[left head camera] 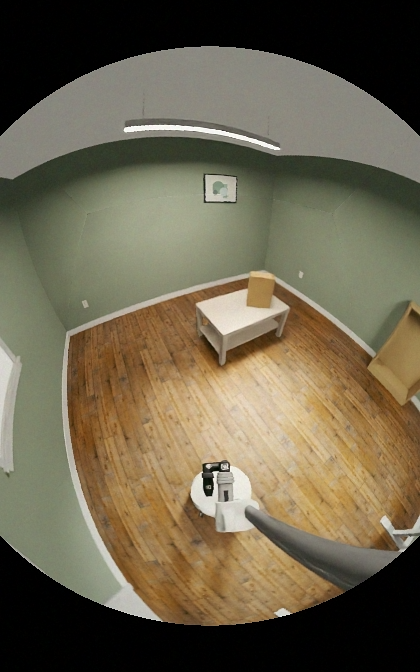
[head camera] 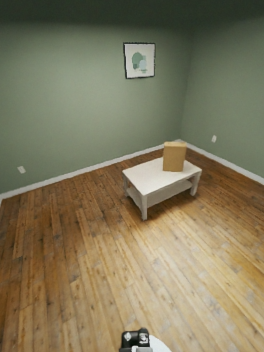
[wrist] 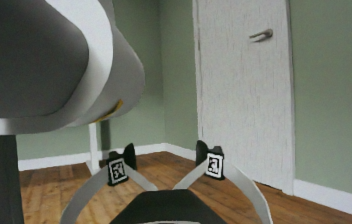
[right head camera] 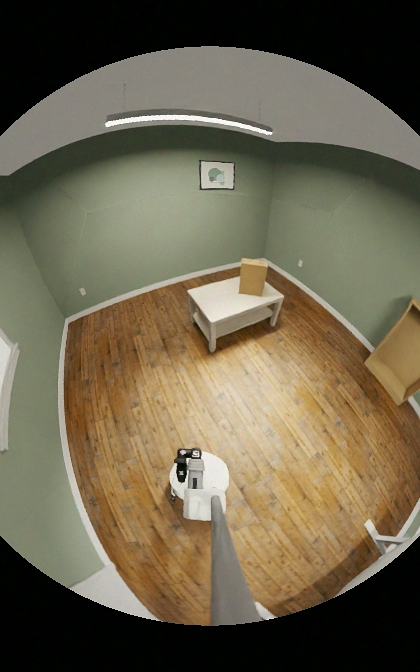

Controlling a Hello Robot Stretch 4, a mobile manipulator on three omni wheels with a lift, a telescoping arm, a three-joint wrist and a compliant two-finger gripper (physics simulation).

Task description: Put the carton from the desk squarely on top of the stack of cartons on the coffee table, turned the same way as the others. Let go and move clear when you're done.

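Places are measured from the robot's base along level axes (x ahead, y down, z left), in centimetres.
Where they show: hand at its tool point: (left head camera: 209, 514) (wrist: 166, 158) (right head camera: 180, 500).
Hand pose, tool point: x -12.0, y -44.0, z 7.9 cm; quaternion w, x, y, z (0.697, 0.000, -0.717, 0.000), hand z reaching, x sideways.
Things, the pixels of their top centre, and the offset from my tool point. "pt": a spot on its surface instead.
- tan carton stack at its top centre: (right head camera: 254, 261) (left head camera: 262, 274) (head camera: 175, 144) dx +180.6, dy -34.3, dz -55.7 cm
- white coffee table at a spot on its surface: (right head camera: 215, 300) (head camera: 145, 178) pt dx +164.0, dy +1.8, dz -18.9 cm
- white leg at a spot on its surface: (wrist: 93, 145) pt dx -157.7, dy +24.4, dz -66.3 cm
A tan carton stack (head camera: 174, 157) (left head camera: 260, 290) (right head camera: 253, 277) stands upright near the back right part of the white coffee table (head camera: 145, 177) (left head camera: 220, 312) (right head camera: 215, 300). It looks like one tall block; seams between cartons are too small to tell. My gripper (wrist: 166, 158) is open in the wrist view, its two fingertips wide apart with floor and wall showing between them. It is far from the coffee table. The carton from the desk does not show in these views, and the desk top does not show either.
A tan open-fronted shelf unit (left head camera: 387, 377) (right head camera: 384, 377) stands by the right wall. White furniture legs (left head camera: 395, 532) (right head camera: 377, 537) show at the lower right. The wrist view shows a white door (wrist: 240, 100) and a white leg (wrist: 93, 145) beyond the grey arm (wrist: 120, 75).
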